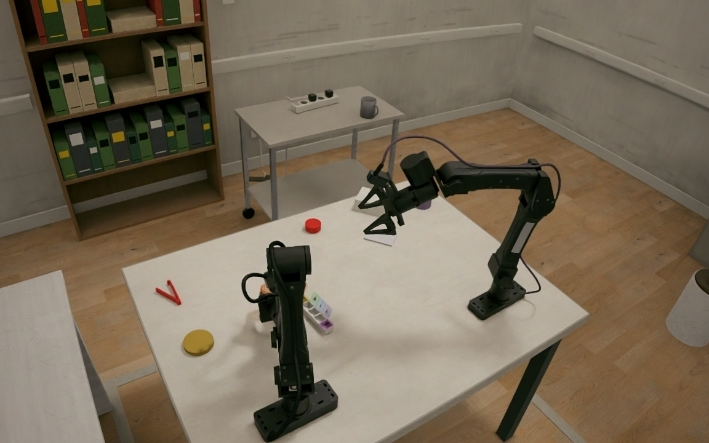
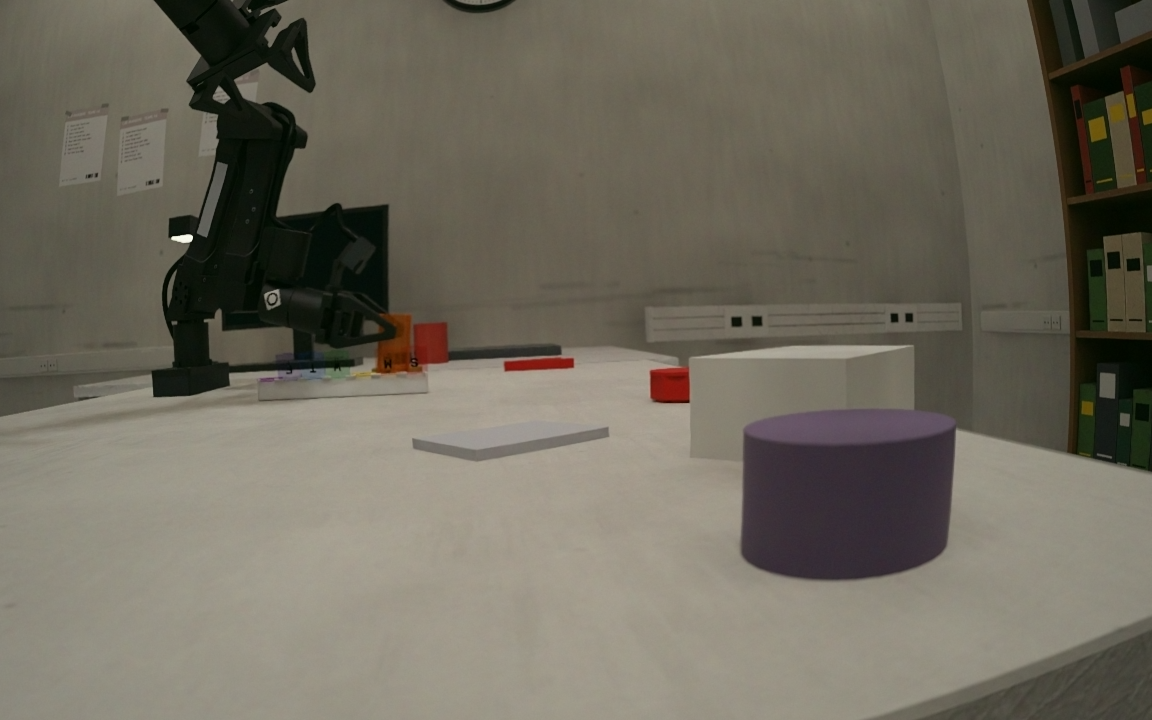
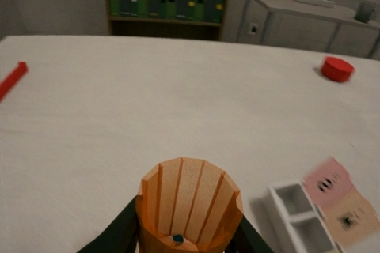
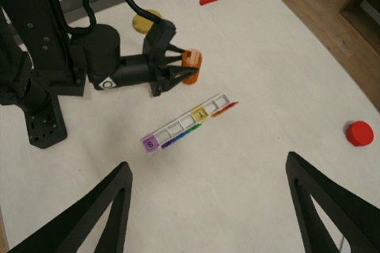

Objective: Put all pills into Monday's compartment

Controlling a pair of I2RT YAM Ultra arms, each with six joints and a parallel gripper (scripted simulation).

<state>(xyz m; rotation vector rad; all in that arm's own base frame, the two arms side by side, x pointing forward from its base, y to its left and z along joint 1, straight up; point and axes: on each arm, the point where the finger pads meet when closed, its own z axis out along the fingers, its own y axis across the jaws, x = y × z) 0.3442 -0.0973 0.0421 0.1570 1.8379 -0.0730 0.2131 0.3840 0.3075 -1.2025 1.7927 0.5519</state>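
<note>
The orange pill bottle is 4 cm below my left hand. From my left hand the other things lie so: flat white card 10 cm ahead, 49 cm to the right, 7 cm below; red cap 27 cm ahead, 31 cm to the right, 6 cm below; yellow disc 1 cm behind, 23 cm to the left, 6 cm below.
</note>
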